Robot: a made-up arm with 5 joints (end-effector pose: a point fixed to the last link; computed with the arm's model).
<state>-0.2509 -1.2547 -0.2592 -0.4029 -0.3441</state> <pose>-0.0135 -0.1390 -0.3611 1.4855 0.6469 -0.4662</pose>
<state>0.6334 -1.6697 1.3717 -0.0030 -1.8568</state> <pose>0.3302 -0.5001 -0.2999 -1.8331 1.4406 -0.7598</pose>
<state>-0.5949 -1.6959 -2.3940 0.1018 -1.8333</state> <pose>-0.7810 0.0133 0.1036 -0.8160 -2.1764 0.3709</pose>
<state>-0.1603 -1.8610 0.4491 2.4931 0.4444</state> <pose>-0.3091 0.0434 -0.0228 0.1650 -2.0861 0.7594</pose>
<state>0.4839 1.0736 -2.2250 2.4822 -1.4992</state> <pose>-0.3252 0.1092 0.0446 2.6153 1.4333 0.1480</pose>
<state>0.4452 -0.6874 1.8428 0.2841 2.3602</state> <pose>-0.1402 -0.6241 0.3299 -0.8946 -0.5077 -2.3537</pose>
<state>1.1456 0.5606 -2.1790 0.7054 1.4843</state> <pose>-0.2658 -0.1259 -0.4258 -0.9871 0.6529 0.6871</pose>
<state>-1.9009 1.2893 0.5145 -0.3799 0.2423</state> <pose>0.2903 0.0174 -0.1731 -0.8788 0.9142 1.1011</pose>
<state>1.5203 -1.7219 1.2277 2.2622 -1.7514</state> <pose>0.0488 -0.1839 0.0542 -0.5713 -1.3767 2.3714</pose>
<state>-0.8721 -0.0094 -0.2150 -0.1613 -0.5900</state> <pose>0.0087 -0.4578 -0.0502 0.4511 1.0048 -0.4618</pose>
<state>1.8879 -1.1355 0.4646 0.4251 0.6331</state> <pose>0.0490 -0.2437 0.2963 0.3887 -2.4718 0.3382</pose>
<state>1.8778 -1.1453 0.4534 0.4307 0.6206</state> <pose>0.0535 -0.2395 0.2955 0.3930 -2.4567 0.3692</pose>
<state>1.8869 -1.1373 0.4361 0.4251 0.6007</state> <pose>0.0539 -0.2370 0.2970 0.3851 -2.4499 0.4028</pose>
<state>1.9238 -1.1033 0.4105 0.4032 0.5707</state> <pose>0.0485 -0.2372 0.3020 0.3594 -2.4547 0.4367</pose>
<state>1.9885 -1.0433 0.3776 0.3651 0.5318</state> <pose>0.0368 -0.2407 0.3099 0.3171 -2.4713 0.4634</pose>
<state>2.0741 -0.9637 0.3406 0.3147 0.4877</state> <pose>0.0196 -0.2478 0.3184 0.2665 -2.4979 0.4742</pose>
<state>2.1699 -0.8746 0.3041 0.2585 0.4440</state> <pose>-0.0014 -0.2581 0.3249 0.2182 -2.5329 0.4633</pose>
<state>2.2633 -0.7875 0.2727 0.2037 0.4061</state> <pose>-0.0236 -0.2704 0.3275 0.1816 -2.5729 0.4332</pose>
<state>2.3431 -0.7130 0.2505 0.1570 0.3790</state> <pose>-0.0439 -0.2827 0.3261 0.1597 -2.6137 0.3913</pose>
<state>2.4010 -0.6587 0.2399 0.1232 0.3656</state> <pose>-0.0601 -0.2929 0.3222 0.1503 -2.6502 0.3472</pose>
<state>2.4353 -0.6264 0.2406 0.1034 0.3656</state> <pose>-0.0713 -0.2999 0.3175 0.1485 -2.6795 0.3074</pose>
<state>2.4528 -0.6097 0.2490 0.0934 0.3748</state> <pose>-0.0789 -0.3044 0.3132 0.1503 -2.7025 0.2723</pose>
